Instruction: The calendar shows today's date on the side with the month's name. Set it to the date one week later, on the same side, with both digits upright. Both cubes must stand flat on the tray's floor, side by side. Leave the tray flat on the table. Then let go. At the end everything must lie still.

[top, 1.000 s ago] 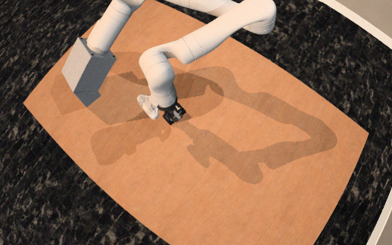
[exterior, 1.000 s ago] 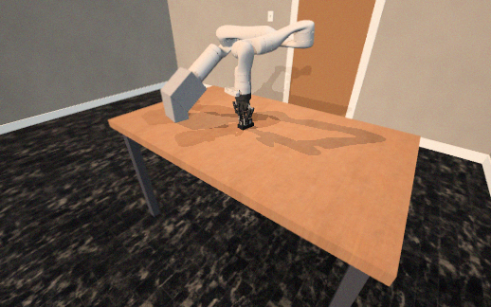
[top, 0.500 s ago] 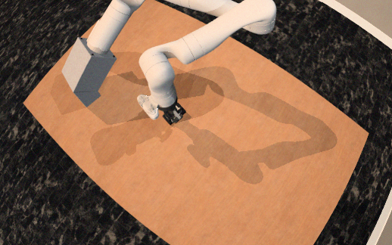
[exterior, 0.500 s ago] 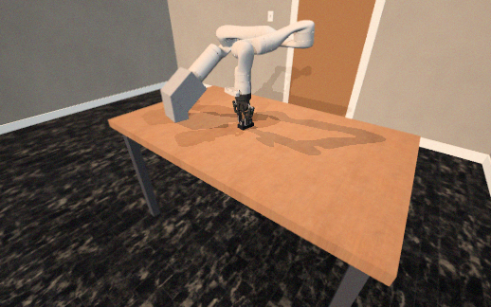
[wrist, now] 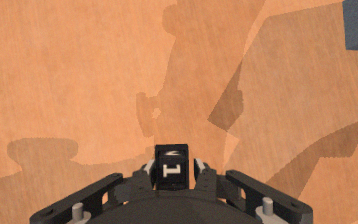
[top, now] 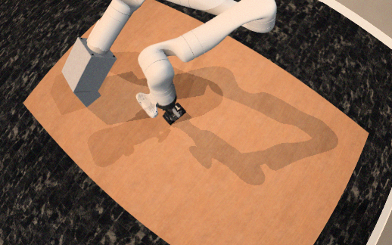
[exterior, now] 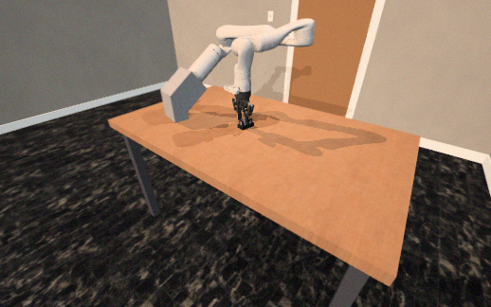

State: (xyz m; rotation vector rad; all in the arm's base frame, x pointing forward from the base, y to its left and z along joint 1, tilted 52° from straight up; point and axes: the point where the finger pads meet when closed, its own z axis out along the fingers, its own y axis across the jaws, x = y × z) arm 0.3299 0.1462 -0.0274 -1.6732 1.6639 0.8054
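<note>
Now: hand 20 mm to the right of the black calendar tray and 40 mm above it.
</note>
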